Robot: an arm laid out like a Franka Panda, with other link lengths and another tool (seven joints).
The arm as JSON. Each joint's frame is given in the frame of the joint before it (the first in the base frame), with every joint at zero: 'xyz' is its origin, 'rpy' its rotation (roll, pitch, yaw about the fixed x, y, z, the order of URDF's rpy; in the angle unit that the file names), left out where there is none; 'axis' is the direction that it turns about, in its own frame. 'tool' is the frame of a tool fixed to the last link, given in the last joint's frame.
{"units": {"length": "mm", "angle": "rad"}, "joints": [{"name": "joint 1", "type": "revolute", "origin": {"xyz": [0.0, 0.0, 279.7]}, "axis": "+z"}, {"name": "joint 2", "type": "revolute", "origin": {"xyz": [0.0, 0.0, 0.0]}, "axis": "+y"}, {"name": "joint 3", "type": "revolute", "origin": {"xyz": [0.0, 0.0, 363.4]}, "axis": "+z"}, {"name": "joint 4", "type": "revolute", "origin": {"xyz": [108.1, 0.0, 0.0]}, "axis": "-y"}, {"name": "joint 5", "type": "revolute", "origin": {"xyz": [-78.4, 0.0, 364.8]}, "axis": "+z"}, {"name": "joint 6", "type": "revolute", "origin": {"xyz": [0.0, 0.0, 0.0]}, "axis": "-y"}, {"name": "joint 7", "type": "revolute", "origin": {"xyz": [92.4, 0.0, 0.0]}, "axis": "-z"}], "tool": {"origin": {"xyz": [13.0, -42.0, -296.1], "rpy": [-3.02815, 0.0, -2.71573]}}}
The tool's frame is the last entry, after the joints.
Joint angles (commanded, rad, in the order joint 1, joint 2, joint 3, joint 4, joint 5, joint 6, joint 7), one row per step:
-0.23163, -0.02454, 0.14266, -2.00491, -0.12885, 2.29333, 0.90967
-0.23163, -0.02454, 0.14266, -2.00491, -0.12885, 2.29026, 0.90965
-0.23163, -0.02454, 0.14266, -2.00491, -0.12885, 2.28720, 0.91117
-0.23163, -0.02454, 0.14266, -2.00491, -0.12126, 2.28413, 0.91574
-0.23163, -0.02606, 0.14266, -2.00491, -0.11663, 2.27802, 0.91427
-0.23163, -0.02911, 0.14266, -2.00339, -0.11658, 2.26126, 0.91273
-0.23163, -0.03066, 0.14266, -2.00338, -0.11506, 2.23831, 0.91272
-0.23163, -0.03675, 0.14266, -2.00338, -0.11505, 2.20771, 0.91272
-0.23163, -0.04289, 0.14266, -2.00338, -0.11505, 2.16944, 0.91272
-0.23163, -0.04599, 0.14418, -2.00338, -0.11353, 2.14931, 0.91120
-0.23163, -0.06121, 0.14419, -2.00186, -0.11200, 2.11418, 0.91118
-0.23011, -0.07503, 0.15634, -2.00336, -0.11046, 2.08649, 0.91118
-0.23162, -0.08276, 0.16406, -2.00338, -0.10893, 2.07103, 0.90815
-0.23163, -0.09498, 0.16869, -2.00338, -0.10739, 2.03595, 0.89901
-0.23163, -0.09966, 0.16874, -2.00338, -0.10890, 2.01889, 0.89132
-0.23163, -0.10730, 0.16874, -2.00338, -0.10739, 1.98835, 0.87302
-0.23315, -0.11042, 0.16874, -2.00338, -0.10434, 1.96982, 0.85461
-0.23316, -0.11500, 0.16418, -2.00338, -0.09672, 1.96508, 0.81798
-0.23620, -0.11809, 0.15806, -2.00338, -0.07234, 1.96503, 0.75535
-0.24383, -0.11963, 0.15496, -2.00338, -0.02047, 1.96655, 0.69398
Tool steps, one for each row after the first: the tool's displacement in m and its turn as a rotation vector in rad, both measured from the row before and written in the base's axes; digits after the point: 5 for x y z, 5 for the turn. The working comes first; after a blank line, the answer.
Tool pose at each row, in the base's axes (x y z in m, rotation vector in rad; the steps are taken from these numbers as rounded here):
0.61491, -0.11356, 0.31692, 0.72989, 2.73753, -0.22598
0.61410, -0.11359, 0.31645, 0.73065, 2.74033, -0.22721
0.61325, -0.11358, 0.31597, 0.73354, 2.74263, -0.22805
0.61223, -0.11216, 0.31503, 0.74662, 2.74458, -0.21912
0.61058, -0.11140, 0.31483, 0.74956, 2.74949, -0.21622
0.60659, -0.11154, 0.31504, 0.75112, 2.76080, -0.22235
0.60039, -0.11135, 0.31261, 0.75793, 2.78032, -0.22946
0.59192, -0.11140, 0.31209, 0.76492, 2.80216, -0.24102
0.58123, -0.11144, 0.31079, 0.77393, 2.83087, -0.25582
0.57576, -0.11030, 0.31006, 0.77542, 2.84726, -0.26190
0.56595, -0.10992, 0.31540, 0.78336, 2.86282, -0.27194
0.55859, -0.10177, 0.31932, 0.76998, 2.87998, -0.27981
0.55463, -0.09802, 0.32189, 0.76045, 2.88943, -0.28407
0.54489, -0.09538, 0.32494, 0.74864, 2.91381, -0.29697
0.54008, -0.09591, 0.32594, 0.74004, 2.92703, -0.30673
0.53158, -0.09603, 0.32716, 0.72052, 2.95380, -0.31878
0.52658, -0.09655, 0.32704, 0.70117, 2.97412, -0.32376
0.52587, -0.09794, 0.32878, 0.65820, 2.98633, -0.31733
0.52715, -0.09823, 0.32927, 0.59106, 3.00405, -0.28756
0.52909, -0.09262, 0.32776, 0.54230, 3.02111, -0.21813

-0.00081, -0.00003, -0.00047, 0.00011, 0.00305, -0.00035
-0.00085, 0.00001, -0.00048, 0.00056, 0.00284, -0.00181
-0.00102, 0.00142, -0.00094, 0.00839, 0.00186, -0.00772
-0.00165, 0.00076, -0.00020, 0.00371, 0.00438, -0.00113
-0.00399, -0.00014, 0.00021, -0.00051, 0.01233, -0.00040
-0.00620, 0.00019, -0.00243, 0.00202, 0.02115, -0.00313
-0.00847, -0.00005, -0.00052, -0.00005, 0.02445, -0.00339
-0.01069, -0.00004, -0.00130, 0.00030, 0.03202, -0.00427
-0.00547, 0.00114, -0.00073, 0.00123, 0.01703, 0.00017
-0.00981, 0.00038, 0.00534, -0.00062, 0.01842, -0.00446
-0.00736, 0.00815, 0.00392, -0.00128, 0.01560, 0.00992
-0.00396, 0.00375, 0.00257, -0.00087, 0.00824, 0.00685
-0.00974, 0.00264, 0.00305, -0.00195, 0.02401, 0.00900
-0.00481, -0.00053, 0.00100, -0.00290, 0.01341, 0.00612
-0.00850, -0.00012, 0.00122, -0.00123, 0.02499, 0.01394
-0.00500, -0.00052, -0.00012, 0.00131, 0.01737, 0.01354
-0.00071, -0.00139, 0.00174, 0.00429, 0.00384, 0.02881
0.00128, -0.00029, 0.00049, 0.01866, 0.00141, 0.04542
0.00194, 0.00561, -0.00151, 0.04440, -0.00341, 0.03437

